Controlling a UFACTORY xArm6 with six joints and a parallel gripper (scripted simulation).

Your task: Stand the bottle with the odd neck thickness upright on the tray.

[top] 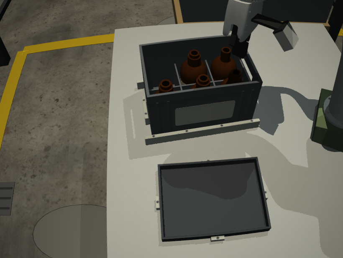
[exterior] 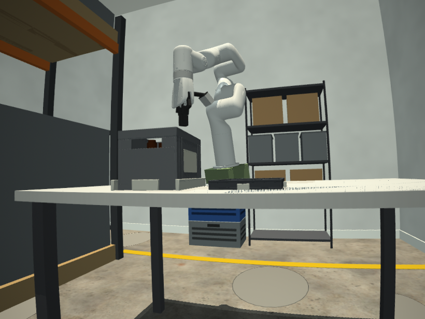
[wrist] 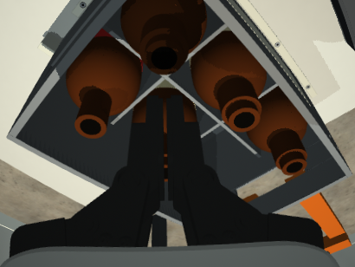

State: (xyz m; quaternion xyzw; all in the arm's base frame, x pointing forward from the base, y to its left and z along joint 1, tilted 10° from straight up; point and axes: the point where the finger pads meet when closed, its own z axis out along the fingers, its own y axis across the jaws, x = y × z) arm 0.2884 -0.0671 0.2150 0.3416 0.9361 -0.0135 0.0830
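Now: hand 16 cm above the glass bottle, 8 cm to the left of it and 1 cm short of it. Round my hand: dark tray: 25 cm to the left, 23 cm below, 9 cm ahead; then dark crate: 16 cm below, 9 cm ahead, 3 cm to the right.
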